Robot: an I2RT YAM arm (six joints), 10 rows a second.
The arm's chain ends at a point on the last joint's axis. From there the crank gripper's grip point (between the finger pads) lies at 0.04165 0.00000 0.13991 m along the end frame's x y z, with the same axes.
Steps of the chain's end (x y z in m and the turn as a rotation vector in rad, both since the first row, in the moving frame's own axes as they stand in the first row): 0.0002 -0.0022 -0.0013 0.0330 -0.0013 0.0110; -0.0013 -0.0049 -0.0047 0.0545 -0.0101 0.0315; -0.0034 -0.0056 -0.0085 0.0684 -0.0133 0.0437; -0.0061 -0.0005 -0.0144 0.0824 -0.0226 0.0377; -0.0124 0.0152 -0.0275 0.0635 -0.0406 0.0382; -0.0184 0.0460 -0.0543 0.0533 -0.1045 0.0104; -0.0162 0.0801 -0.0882 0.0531 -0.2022 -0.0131
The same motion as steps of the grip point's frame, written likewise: 0.0000 -0.0064 -0.0013 0.0330 -0.0013 0.0110; -0.0026 -0.0112 -0.0045 0.0545 -0.0101 0.0315; -0.0051 -0.0134 -0.0082 0.0684 -0.0133 0.0437; -0.0091 -0.0105 -0.0139 0.0824 -0.0226 0.0377; -0.0180 0.0078 -0.0262 0.0635 -0.0406 0.0382; -0.0332 0.0388 -0.0509 0.0533 -0.1045 0.0104; -0.0452 0.0721 -0.0829 0.0531 -0.2022 -0.0131
